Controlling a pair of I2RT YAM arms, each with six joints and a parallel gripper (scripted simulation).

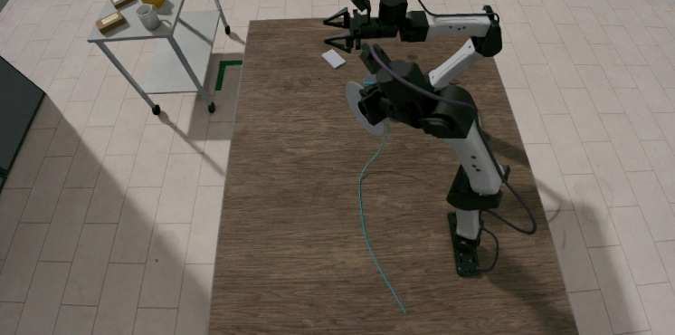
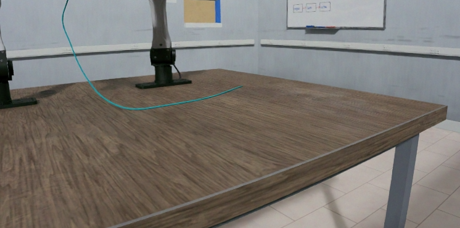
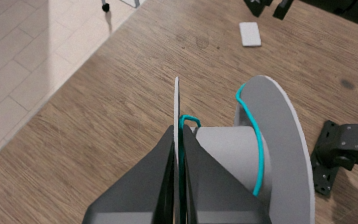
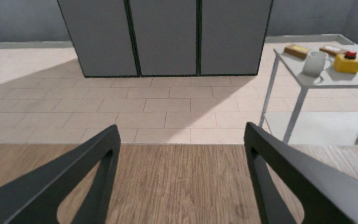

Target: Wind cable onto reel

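Note:
My left hand is 6 cm above the grey reel, 3 cm past it and 1 cm to the left of it. The rest, counted from my left hand: white card (52 cm to the right, 44 cm below, 3 cm ahead).

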